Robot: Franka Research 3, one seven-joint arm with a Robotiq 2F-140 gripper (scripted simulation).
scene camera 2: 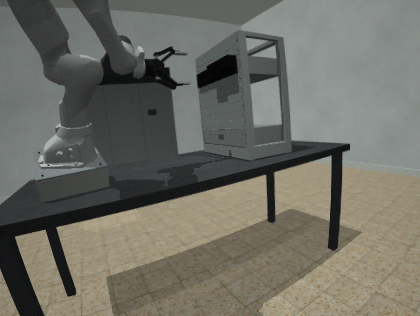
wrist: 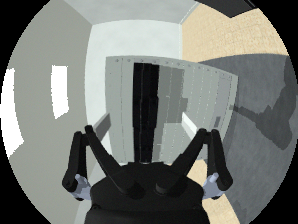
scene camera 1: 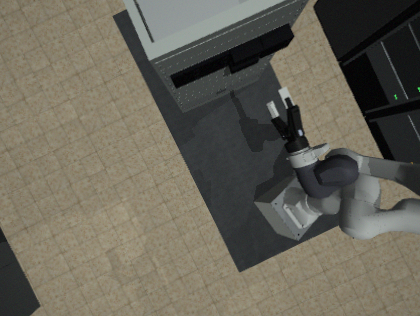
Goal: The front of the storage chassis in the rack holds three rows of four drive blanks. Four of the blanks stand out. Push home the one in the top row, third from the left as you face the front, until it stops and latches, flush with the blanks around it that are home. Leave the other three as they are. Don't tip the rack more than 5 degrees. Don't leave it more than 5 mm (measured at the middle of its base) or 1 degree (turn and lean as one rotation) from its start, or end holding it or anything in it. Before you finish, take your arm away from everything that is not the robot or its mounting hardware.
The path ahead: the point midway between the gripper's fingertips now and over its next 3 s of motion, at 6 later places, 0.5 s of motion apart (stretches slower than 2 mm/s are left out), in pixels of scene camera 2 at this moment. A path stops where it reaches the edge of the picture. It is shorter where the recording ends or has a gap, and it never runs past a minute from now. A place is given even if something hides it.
The gripper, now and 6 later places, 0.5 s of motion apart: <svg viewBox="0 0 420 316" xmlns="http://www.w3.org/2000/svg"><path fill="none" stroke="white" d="M188 68L188 67L191 68L198 68L202 68L205 68L206 68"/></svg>
